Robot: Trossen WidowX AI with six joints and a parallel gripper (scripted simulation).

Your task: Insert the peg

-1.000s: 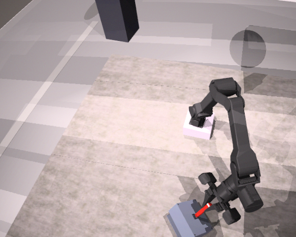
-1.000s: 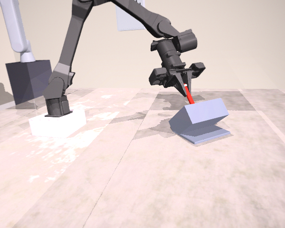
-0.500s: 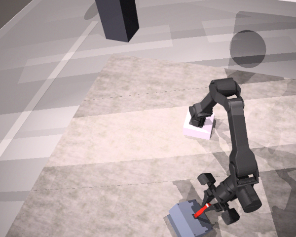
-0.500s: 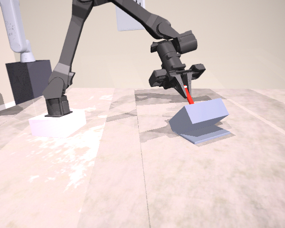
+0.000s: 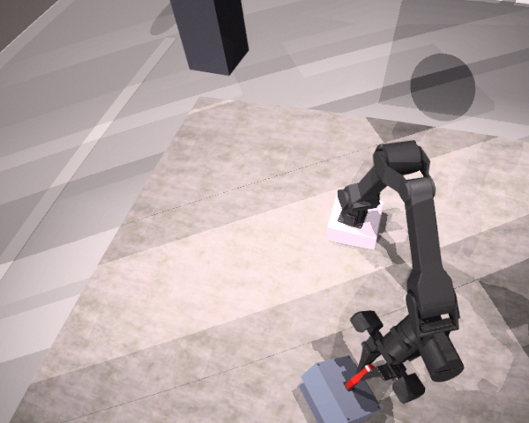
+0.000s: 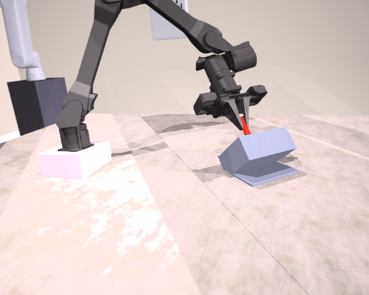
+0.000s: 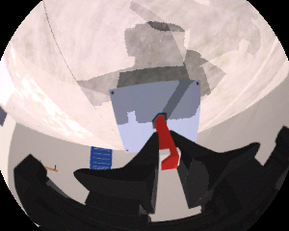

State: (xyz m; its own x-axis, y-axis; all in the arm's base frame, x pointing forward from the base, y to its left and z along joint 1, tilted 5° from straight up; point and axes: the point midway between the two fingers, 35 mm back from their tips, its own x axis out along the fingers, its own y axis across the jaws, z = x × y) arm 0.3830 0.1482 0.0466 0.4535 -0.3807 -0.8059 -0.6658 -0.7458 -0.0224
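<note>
Right now the grey-blue sloped panel is 50 mm below my gripper tip, 30 mm to the right of it and 30 mm ahead of it. The rest, counted from my gripper tip: red peg 10 mm to the left, 10 mm behind, 10 mm above.
</note>
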